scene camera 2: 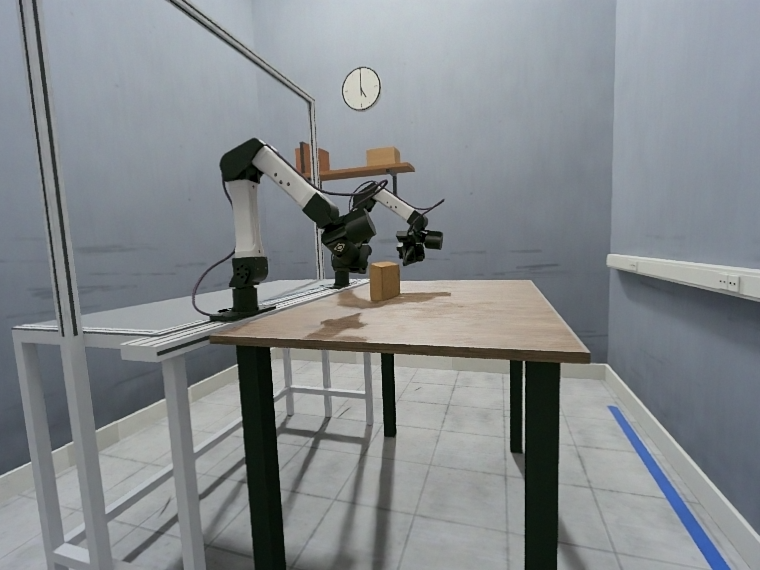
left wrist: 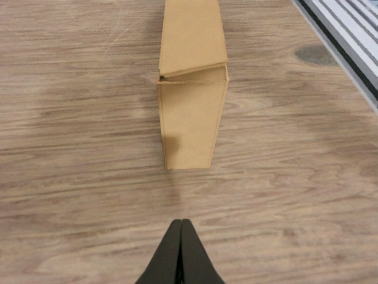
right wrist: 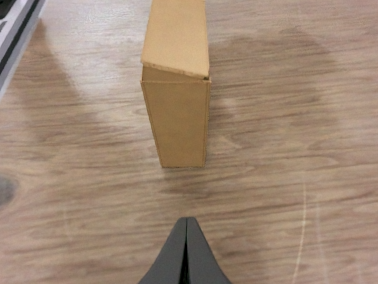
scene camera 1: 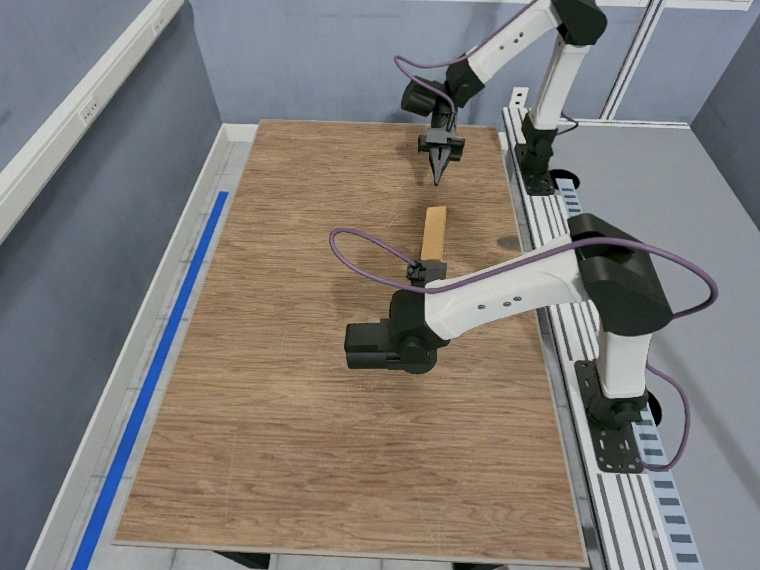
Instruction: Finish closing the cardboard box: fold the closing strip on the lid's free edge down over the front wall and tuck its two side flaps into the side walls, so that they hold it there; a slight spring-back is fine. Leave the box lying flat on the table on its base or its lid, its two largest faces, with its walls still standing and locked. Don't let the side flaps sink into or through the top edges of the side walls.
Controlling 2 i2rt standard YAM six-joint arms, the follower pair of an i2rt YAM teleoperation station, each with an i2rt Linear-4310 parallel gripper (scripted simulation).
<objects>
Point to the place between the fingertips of my right gripper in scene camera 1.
436, 185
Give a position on a rounded side flap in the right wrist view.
150, 71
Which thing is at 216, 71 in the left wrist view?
A rounded side flap.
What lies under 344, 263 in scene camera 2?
My right gripper.
</objects>
